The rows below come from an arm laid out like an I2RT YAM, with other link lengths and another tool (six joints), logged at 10 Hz.
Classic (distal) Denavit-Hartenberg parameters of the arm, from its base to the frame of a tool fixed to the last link. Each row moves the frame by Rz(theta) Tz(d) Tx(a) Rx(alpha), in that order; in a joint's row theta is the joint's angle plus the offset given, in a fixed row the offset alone. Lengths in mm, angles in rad.
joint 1: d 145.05, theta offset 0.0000, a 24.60, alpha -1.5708
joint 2: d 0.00, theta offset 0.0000, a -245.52, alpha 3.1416
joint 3: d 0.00, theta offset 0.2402, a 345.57, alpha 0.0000
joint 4: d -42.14, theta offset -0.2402, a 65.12, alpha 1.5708
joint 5: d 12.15, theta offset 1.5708, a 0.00, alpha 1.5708
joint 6: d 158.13, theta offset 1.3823, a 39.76, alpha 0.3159
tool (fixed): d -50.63, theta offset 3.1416, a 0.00, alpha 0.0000
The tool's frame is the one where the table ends.
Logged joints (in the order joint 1, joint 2, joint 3, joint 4, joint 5, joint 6), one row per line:
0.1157, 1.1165, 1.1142, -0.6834, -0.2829, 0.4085
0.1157, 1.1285, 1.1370, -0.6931, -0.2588, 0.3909
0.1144, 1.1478, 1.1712, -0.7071, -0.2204, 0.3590
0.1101, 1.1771, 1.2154, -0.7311, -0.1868, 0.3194
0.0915, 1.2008, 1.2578, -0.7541, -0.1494, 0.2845
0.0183, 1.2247, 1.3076, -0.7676, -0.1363, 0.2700
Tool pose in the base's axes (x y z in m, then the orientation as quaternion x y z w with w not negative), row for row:
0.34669, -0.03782, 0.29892, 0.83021, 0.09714, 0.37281, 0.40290
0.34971, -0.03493, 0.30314, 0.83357, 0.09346, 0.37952, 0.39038
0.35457, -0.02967, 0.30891, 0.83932, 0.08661, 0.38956, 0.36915
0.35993, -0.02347, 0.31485, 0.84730, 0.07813, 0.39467, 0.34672
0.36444, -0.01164, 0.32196, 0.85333, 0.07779, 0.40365, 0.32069
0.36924, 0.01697, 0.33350, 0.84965, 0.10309, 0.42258, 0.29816
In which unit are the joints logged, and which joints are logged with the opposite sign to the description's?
The joints are logged in radians. Opposite sign: joint 1, joint 5, joint 6.
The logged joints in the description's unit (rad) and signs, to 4 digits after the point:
-0.1157, 1.1165, 1.1142, -0.6834, 0.2829, -0.4085
-0.1157, 1.1285, 1.1370, -0.6931, 0.2588, -0.3909
-0.1144, 1.1478, 1.1712, -0.7071, 0.2204, -0.3590
-0.1101, 1.1771, 1.2154, -0.7311, 0.1868, -0.3194
-0.0915, 1.2008, 1.2578, -0.7541, 0.1494, -0.2845
-0.0183, 1.2247, 1.3076, -0.7676, 0.1363, -0.2700

